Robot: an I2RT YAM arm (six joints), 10 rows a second.
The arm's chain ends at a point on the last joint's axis. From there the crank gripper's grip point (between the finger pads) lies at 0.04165 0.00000 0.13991 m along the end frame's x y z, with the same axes.
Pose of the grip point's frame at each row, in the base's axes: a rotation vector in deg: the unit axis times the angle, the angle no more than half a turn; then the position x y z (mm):
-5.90 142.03 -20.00 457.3 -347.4 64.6
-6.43 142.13 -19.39 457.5 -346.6 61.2
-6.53 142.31 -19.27 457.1 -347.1 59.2
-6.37 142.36 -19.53 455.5 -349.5 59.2
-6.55 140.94 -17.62 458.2 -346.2 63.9
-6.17 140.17 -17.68 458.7 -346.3 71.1
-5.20 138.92 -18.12 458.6 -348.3 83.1
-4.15 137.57 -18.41 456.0 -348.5 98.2
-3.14 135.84 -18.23 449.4 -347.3 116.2
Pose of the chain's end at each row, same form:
-5.90 142.03 -20.00 407.0 -309.5 196.3
-6.43 142.13 -19.39 407.1 -309.9 193.2
-6.53 142.31 -19.27 407.1 -310.6 191.4
-6.37 142.36 -19.53 405.7 -312.5 191.4
-6.55 140.94 -17.62 404.5 -312.8 195.5
-6.17 140.17 -17.68 403.3 -312.8 201.9
-5.20 138.92 -18.12 400.6 -313.8 212.5
-4.15 137.57 -18.41 395.1 -313.2 226.1
-3.14 135.84 -18.23 384.8 -312.1 242.3

